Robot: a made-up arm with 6 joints.
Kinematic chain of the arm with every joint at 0, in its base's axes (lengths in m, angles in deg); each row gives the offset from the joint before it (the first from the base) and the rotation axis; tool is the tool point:
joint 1: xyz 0 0 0.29 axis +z
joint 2: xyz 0 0 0 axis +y
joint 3: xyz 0 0 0.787 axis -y
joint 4: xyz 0 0 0 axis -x
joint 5: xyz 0.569 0 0 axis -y
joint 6: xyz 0 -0.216 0 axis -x
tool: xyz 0 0 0
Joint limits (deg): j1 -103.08..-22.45 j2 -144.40..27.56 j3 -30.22..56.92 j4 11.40..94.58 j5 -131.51..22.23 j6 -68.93..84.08
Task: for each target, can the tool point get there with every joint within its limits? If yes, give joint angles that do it. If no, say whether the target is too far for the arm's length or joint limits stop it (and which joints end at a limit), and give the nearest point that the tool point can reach.
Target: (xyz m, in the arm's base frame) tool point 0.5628 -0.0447 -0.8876
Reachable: no: joint limits stop it (at a limit: joint 1, joint 2, joint 3, joint 4) | nearest point 0.2227 0.8824 -0.7574 | short by 0.996 m
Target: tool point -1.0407 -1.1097 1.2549
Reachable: no: too far | nearest point -0.4130 -0.8419 1.1418 | short by 0.692 m
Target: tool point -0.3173 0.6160 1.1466
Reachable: yes | joints -72.07 -70.61 -4.20 58.70 -22.82 18.96
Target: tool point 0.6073 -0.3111 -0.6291
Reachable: no: joint limits stop it (at a limit: joint 1, joint 2, joint 3, joint 4) | nearest point 0.5694 -0.4644 0.5291 | short by 1.169 m
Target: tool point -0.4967 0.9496 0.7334
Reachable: yes | joints -64.57 -96.61 1.38 79.10 -107.42 61.76
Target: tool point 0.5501 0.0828 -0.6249
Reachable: no: joint limits stop it (at a limit: joint 1, joint 2, joint 3, joint 4) | nearest point 0.2227 0.8824 -0.7574 | short by 0.874 m
